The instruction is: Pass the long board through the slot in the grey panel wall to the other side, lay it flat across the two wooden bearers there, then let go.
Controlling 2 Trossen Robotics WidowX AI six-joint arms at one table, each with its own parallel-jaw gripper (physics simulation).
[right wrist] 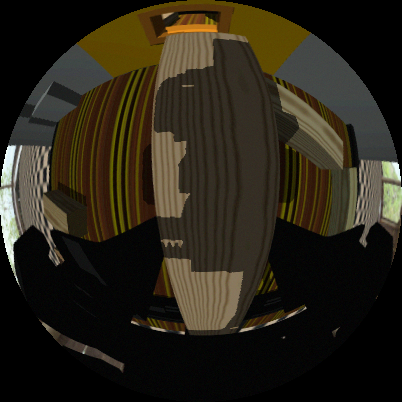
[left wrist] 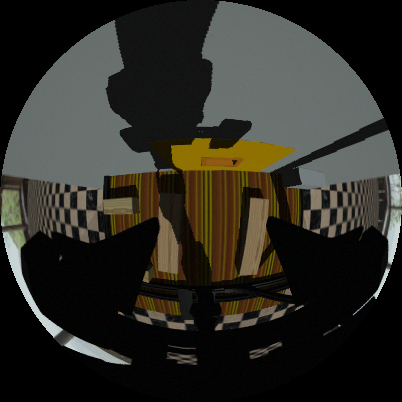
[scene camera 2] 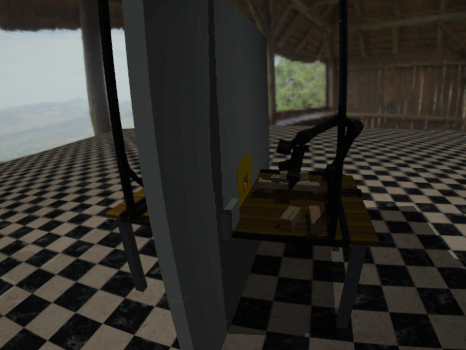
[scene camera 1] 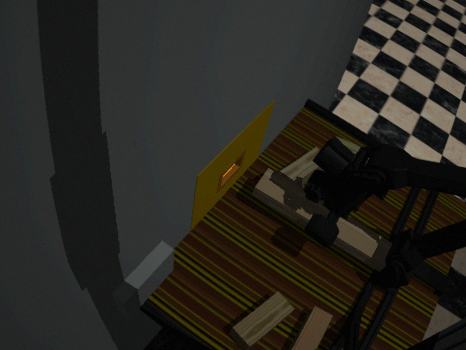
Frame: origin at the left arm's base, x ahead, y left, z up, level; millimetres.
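Where they show: left gripper, fingertip midpoint: (left wrist: 214, 222); right gripper, fingertip midpoint: (right wrist: 214, 216) (scene camera 2: 290, 187); left arm's base, link origin: (left wrist: 205, 295); right arm's base, link origin: (scene camera 1: 388, 277).
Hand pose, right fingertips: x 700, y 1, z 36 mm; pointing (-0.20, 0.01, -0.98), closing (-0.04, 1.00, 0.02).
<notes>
Things, the pixels of their top centre, and the offset from my right fingertips. "spot": a spot on its surface instead.
- long wooden board, top centre: (right wrist: 221, 264) (scene camera 1: 328, 214) (scene camera 2: 292, 179) 13 mm ahead, 0 mm left, 39 mm up
- slot, surface spot: (scene camera 1: 229, 172) spot: 225 mm back, 28 mm right, 8 mm up
- yellow plate, surface spot: (scene camera 1: 238, 139) spot: 217 mm back, 38 mm right, 137 mm up
- beam, top centre: (right wrist: 316, 124) (scene camera 1: 303, 166) 103 mm back, 117 mm left, 5 mm down
- grey block, surface spot: (scene camera 1: 150, 269) spot: 196 mm back, 332 mm right, 45 mm up
- small block, top centre: (left wrist: 115, 205) 380 mm back, 285 mm left, 8 mm down
The long wooden board (scene camera 1: 356, 239) (scene camera 2: 309, 186) (right wrist: 217, 168) hangs a little above the striped table, gripped near its middle. My right gripper (scene camera 1: 316, 208) (scene camera 2: 291, 182) (right wrist: 214, 216) is shut on it. The board's front end points at the slot (scene camera 1: 229, 172) (scene camera 2: 245, 181) (right wrist: 187, 22) in the yellow plate (scene camera 1: 238, 139) of the grey panel wall (scene camera 1: 179, 87) (scene camera 2: 197, 104) and stops a short way before it. My left gripper (left wrist: 214, 222) is open and empty on the other side, facing the slot (left wrist: 219, 161). The two wooden bearers (left wrist: 167, 243) (left wrist: 254, 236) lie on the table below it.
On the right arm's side two short wooden blocks (scene camera 1: 263, 323) (scene camera 1: 313, 330) lie near the front edge, and another beam (scene camera 1: 301, 163) (right wrist: 310, 134) lies behind the board. A grey block (scene camera 1: 150, 269) juts from the wall. A small block (left wrist: 117, 205) lies left of the bearers.
</notes>
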